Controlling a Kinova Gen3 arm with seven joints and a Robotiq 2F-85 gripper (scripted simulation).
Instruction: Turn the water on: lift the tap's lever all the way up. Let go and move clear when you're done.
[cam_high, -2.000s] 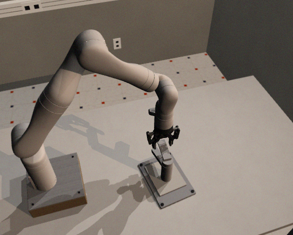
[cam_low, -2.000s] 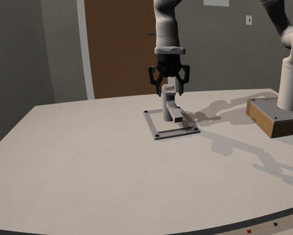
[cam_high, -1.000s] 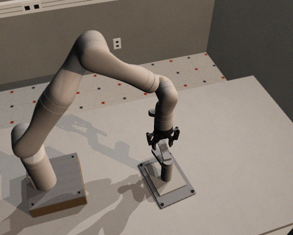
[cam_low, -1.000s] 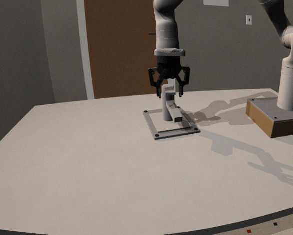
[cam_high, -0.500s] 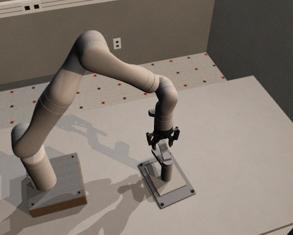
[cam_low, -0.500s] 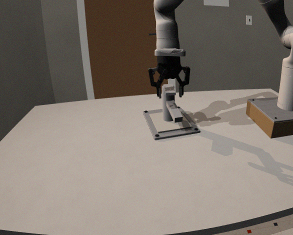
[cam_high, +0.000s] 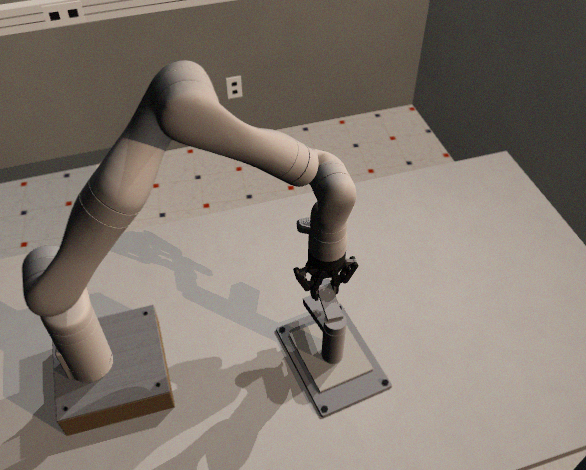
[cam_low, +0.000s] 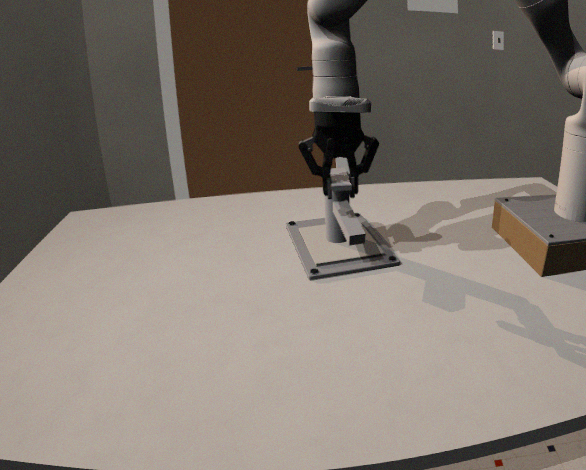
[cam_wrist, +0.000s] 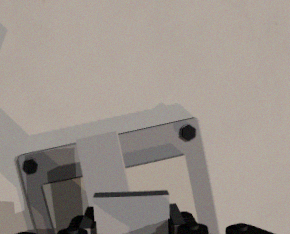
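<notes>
Right now the flat lever is 30 mm to the right of my hand and 10 mm above it. Round my hand: grey tap: 50 mm to the right, 50 mm below; plate frame: 80 mm to the right, 140 mm below.
</notes>
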